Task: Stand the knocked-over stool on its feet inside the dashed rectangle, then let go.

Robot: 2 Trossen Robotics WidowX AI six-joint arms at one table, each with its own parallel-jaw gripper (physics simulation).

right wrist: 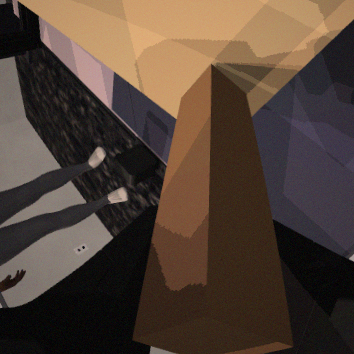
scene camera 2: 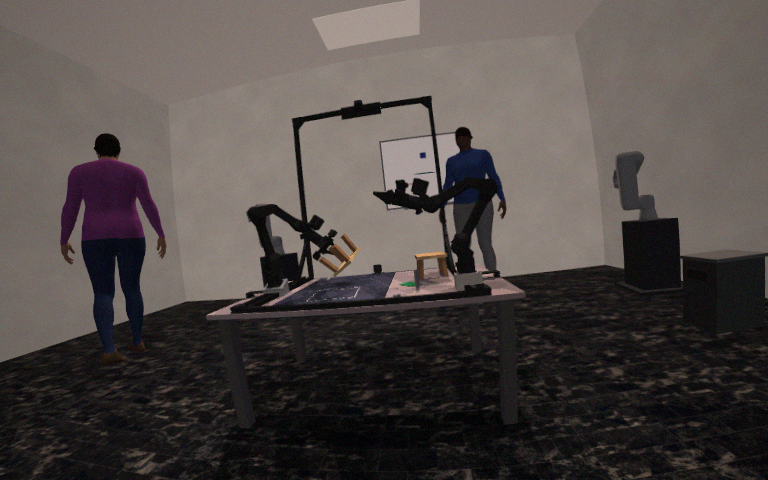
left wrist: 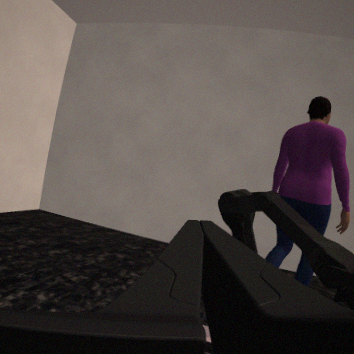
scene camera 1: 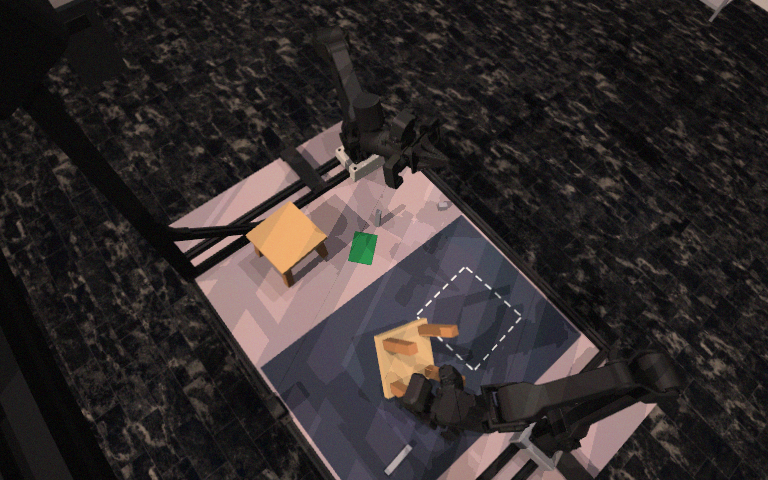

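Where they show: left gripper, fingertip midpoint: [scene camera 2: 373, 192] [left wrist: 197, 231] [scene camera 1: 449, 162]; right gripper, fingertip midpoint: [right wrist: 196, 215] [scene camera 1: 401, 402]; left arm's base at its link origin: [scene camera 2: 467, 272] [scene camera 1: 358, 152]; right arm's base at its link origin: [scene camera 2: 275, 284] [scene camera 1: 545, 438].
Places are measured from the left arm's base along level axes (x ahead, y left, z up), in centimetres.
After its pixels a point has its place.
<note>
The knocked-over stool [scene camera 1: 405, 365] {x 58.3, y -28.2, z 6.5 cm} [scene camera 2: 343, 261] {x 59.5, y -28.8, z 6.3 cm} has a pale wooden seat and orange-brown legs. It hangs tilted above the dark mat, seat lowest and legs slanting up, left of and partly overlapping the dashed rectangle [scene camera 1: 520, 316] {x 65.9, y 6.5, z -5.3 cm} in scene camera 1. My right gripper [scene camera 1: 430, 378] [scene camera 2: 333, 246] {x 64.4, y -34.4, z 10.5 cm} [right wrist: 196, 215] {x 64.4, y -34.4, z 10.5 cm} is shut on one leg of it; in the right wrist view that leg runs from the seat's corner down between the fingers. The gripper hides part of the stool in scene camera 1. My left gripper [scene camera 1: 444, 160] {x 34.5, y -2.1, z 36.2 cm} [scene camera 2: 374, 194] {x 34.5, y -2.1, z 36.2 cm} [left wrist: 197, 231] {x 34.5, y -2.1, z 36.2 cm} is shut and empty, high above the table's upper end.
Another stool [scene camera 1: 286, 234] {x 14.1, y -32.5, z 5.5 cm} [scene camera 2: 430, 256] {x 14.1, y -25.3, z 5.1 cm} stands upright on the pink table part. A green card [scene camera 1: 363, 247] {x 24.4, y -15.5, z -5.6 cm} and a small upright grey piece [scene camera 1: 378, 217] {x 21.4, y -8.2, z -0.2 cm} are near it. A light grey bar [scene camera 1: 398, 459] {x 73.5, y -40.8, z -4.1 cm} lies on the dark mat [scene camera 1: 339, 373] {x 49.1, y -40.5, z -5.5 cm}. A dark frame post [scene camera 1: 113, 181] {x 5.0, y -57.6, z 40.9 cm} rises at the left.
</note>
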